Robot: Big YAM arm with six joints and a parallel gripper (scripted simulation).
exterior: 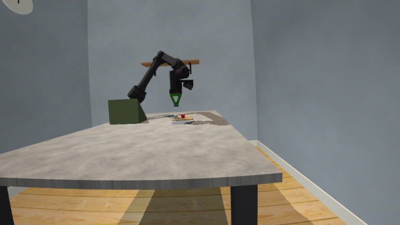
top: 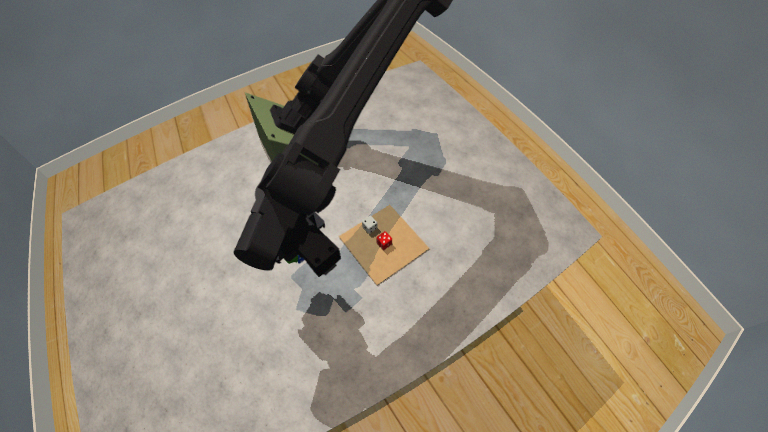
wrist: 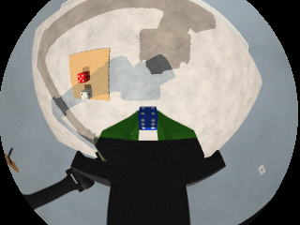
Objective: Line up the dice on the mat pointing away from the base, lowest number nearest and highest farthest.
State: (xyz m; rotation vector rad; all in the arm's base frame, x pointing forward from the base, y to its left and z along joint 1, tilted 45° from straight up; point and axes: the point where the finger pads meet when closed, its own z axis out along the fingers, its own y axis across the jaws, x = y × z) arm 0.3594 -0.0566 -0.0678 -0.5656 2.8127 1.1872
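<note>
The red die is 17 cm to the left of my hand and 9 cm below it. Also, from my hand: tan mat 17 cm to the left, 11 cm below, 1 cm behind; white die 16 cm to the left, 9 cm below, 5 cm behind; blue die right at my hand.
</note>
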